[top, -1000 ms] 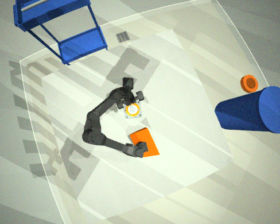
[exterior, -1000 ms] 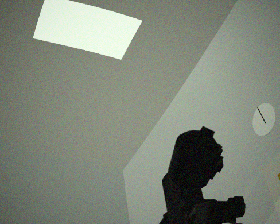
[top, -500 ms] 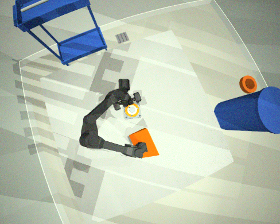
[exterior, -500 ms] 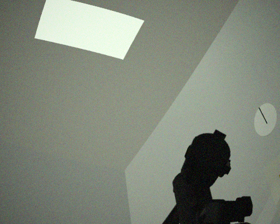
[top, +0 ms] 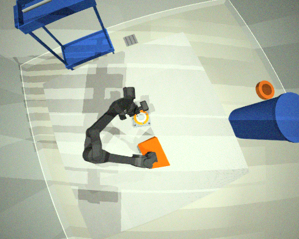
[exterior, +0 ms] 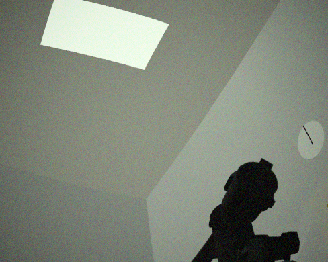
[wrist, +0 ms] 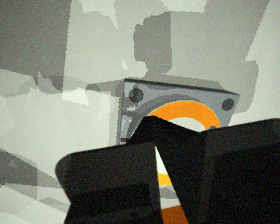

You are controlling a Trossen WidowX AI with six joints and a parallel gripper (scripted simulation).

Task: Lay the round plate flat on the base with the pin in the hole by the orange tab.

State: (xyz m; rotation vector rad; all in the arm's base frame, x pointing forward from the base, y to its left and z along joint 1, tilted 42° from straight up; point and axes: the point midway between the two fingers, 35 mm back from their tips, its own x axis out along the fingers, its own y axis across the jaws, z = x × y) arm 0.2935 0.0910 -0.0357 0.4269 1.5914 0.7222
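The grey square base is 40 mm behind my gripper tip, 30 mm to the right of it and 20 mm below it.
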